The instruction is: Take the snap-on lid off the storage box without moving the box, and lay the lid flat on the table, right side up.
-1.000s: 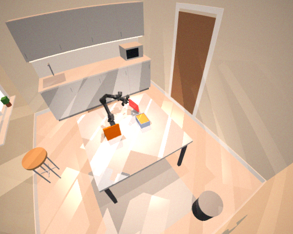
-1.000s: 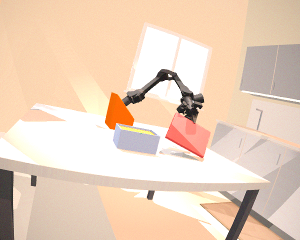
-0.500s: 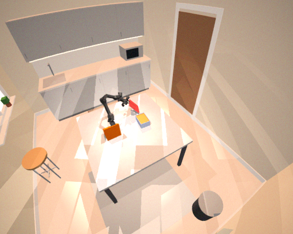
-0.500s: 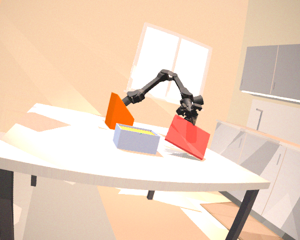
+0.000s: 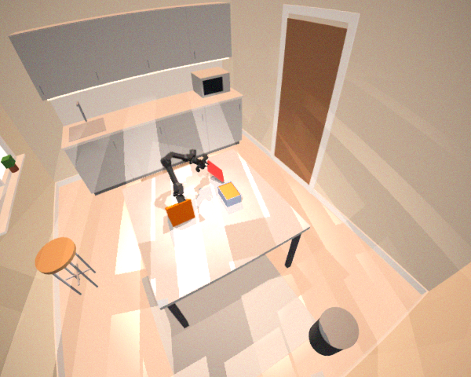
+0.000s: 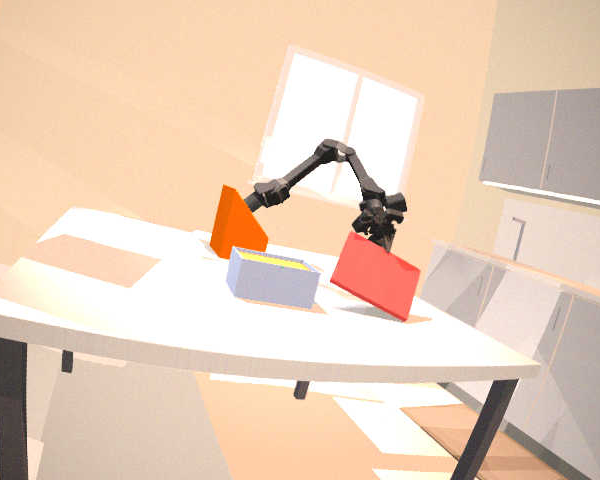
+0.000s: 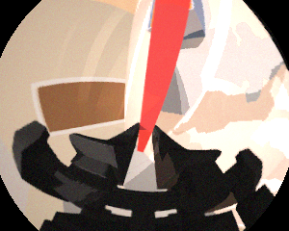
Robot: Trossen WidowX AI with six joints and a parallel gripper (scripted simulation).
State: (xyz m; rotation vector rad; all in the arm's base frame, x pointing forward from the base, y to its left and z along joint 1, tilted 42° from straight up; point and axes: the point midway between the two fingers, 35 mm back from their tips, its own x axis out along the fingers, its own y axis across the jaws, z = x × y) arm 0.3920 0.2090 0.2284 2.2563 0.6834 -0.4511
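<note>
My gripper tip is now 60 mm above the lid, 50 mm short of it and 40 mm to the left of it. From my gripper tip the other things lie so: storage box (340 mm to the right, 110 mm below, 10 mm ahead).
</note>
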